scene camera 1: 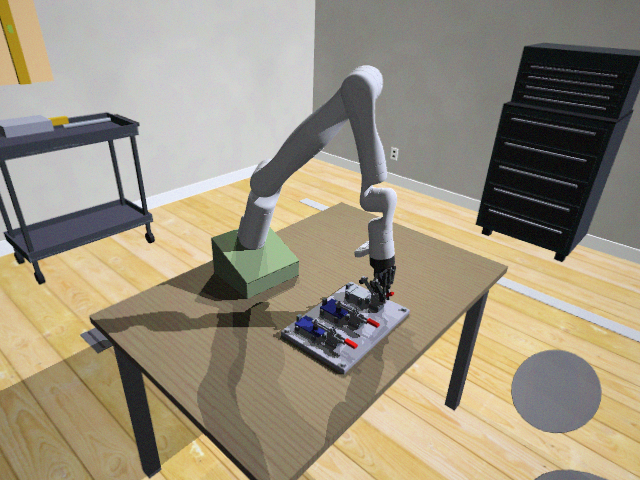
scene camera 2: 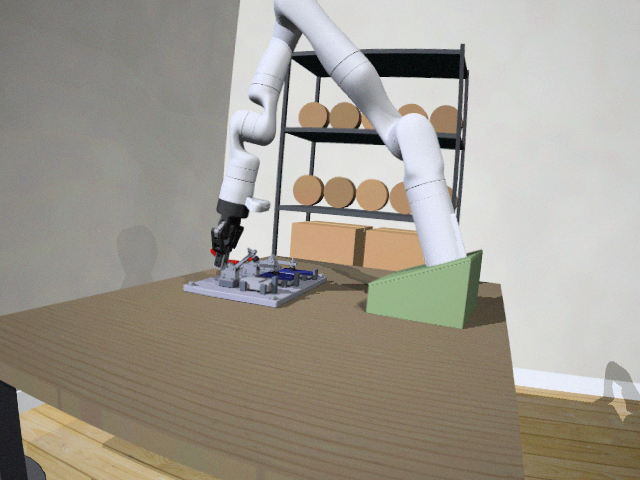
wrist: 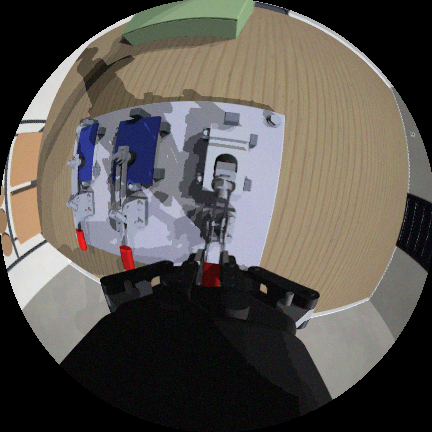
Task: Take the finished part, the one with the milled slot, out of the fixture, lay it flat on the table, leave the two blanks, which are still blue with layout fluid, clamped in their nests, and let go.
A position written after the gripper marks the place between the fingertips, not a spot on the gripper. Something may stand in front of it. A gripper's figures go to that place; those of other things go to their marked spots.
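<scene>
The gripper (wrist: pixel 212 257) is 0.17 m from the lens, and there's a finished part (wrist: pixel 223 138) that is 0.16 m from the lens.
</scene>
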